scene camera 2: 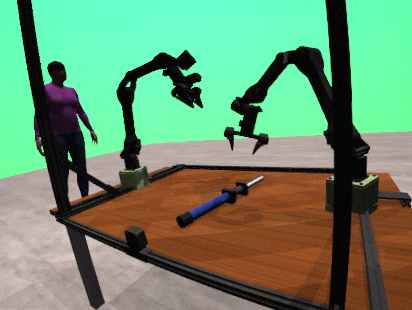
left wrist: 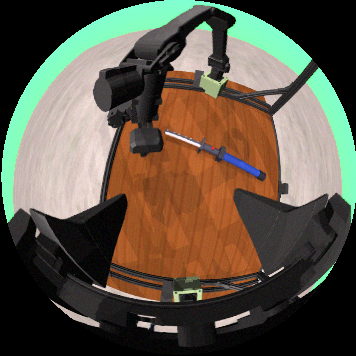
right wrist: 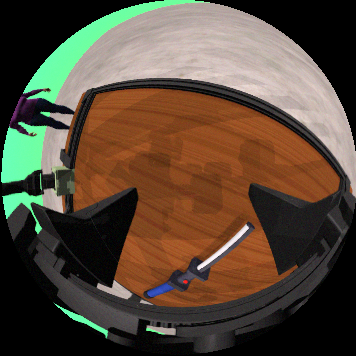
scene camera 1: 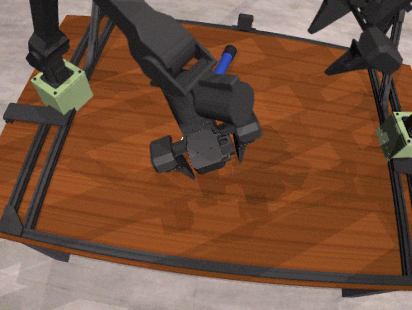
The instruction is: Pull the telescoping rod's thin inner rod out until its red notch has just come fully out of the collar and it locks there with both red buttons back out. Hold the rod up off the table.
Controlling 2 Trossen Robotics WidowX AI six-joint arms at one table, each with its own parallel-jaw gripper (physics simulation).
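The telescoping rod lies on the table. Its blue tube (scene camera 1: 223, 65) (scene camera 2: 207, 206) (left wrist: 241, 165) (right wrist: 161, 290) has a black end cap. A dark collar section with two flanges follows, with a red button (left wrist: 213, 148) (right wrist: 185, 282) showing. The thin silver inner rod (scene camera 2: 255, 181) (left wrist: 182, 137) (right wrist: 225, 247) sticks out of the collar; no red notch can be made out on it. My right gripper (scene camera 1: 217, 170) (scene camera 2: 243, 151) (right wrist: 195, 191) is open and empty, above the table near the silver end. My left gripper (scene camera 1: 319, 52) (scene camera 2: 197, 106) (left wrist: 180, 197) is open and empty, high up and apart from the rod.
A dark metal frame runs along the edges of the wooden table (scene camera 1: 320, 210). A small black block (scene camera 1: 245, 21) (scene camera 2: 136, 238) sits on the frame near the blue end. A dark upright post (scene camera 2: 342, 150) stands in front of the right arm in scene camera 2. A person (scene camera 2: 62, 112) stands beyond the table.
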